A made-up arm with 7 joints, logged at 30 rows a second.
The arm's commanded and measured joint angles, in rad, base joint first. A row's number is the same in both.
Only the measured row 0 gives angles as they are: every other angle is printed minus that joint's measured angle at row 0.
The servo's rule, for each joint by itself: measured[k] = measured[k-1] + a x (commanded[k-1-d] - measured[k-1]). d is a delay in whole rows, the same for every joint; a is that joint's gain. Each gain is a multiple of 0.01, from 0.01 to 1. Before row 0 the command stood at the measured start. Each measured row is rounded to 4 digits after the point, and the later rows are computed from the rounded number. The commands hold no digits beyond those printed.
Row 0, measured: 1.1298 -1.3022 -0.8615 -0.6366 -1.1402 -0.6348 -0.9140
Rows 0 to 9, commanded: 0.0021 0.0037 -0.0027 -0.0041 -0.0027 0.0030 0.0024; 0.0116 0.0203 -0.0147 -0.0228 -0.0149 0.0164 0.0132; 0.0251 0.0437 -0.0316 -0.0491 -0.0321 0.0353 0.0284; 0.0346 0.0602 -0.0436 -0.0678 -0.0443 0.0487 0.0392; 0.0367 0.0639 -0.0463 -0.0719 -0.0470 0.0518 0.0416; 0.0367 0.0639 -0.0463 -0.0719 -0.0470 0.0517 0.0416; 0.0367 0.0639 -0.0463 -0.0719 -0.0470 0.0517 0.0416; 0.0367 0.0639 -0.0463 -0.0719 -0.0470 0.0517 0.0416; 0.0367 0.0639 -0.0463 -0.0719 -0.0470 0.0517 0.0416; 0.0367 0.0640 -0.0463 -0.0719 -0.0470 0.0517 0.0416
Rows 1 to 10, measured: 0.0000 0.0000 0.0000 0.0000 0.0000 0.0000 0.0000; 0.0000 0.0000 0.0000 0.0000 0.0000 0.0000 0.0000; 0.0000 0.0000 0.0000 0.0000 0.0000 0.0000 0.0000; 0.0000 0.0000 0.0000 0.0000 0.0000 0.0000 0.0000; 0.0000 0.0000 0.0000 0.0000 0.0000 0.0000 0.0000; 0.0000 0.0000 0.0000 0.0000 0.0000 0.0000 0.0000; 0.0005 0.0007 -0.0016 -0.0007 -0.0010 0.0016 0.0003; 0.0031 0.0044 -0.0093 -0.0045 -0.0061 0.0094 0.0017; 0.0082 0.0119 -0.0225 -0.0121 -0.0157 0.0231 0.0046; 0.0143 0.0211 -0.0349 -0.0216 -0.0263 0.0367 0.0084
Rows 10 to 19, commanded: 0.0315 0.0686 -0.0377 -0.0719 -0.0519 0.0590 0.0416; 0.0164 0.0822 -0.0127 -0.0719 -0.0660 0.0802 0.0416; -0.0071 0.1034 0.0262 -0.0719 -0.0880 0.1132 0.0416; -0.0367 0.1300 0.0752 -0.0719 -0.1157 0.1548 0.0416; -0.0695 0.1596 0.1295 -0.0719 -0.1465 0.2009 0.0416; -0.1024 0.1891 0.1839 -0.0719 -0.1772 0.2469 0.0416; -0.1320 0.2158 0.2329 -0.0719 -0.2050 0.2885 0.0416; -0.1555 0.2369 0.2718 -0.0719 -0.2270 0.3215 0.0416; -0.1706 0.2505 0.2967 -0.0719 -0.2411 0.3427 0.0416; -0.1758 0.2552 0.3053 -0.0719 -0.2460 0.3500 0.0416
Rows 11 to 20, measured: 0.0195 0.0292 -0.0416 -0.0302 -0.0340 0.0447 0.0121; 0.0235 0.0358 -0.0444 -0.0373 -0.0388 0.0484 0.0153; 0.0265 0.0411 -0.0455 -0.0432 -0.0418 0.0501 0.0182; 0.0288 0.0454 -0.0460 -0.0481 -0.0437 0.0509 0.0208; 0.0306 0.0489 -0.0462 -0.0521 -0.0449 0.0513 0.0231; 0.0320 0.0518 -0.0463 -0.0555 -0.0457 0.0515 0.0251; 0.0319 0.0550 -0.0412 -0.0583 -0.0480 0.0555 0.0269; 0.0283 0.0602 -0.0244 -0.0606 -0.0547 0.0686 0.0285; 0.0202 0.0684 0.0055 -0.0625 -0.0670 0.0922 0.0299; 0.0071 0.0801 0.0466 -0.0641 -0.0850 0.1254 0.0312
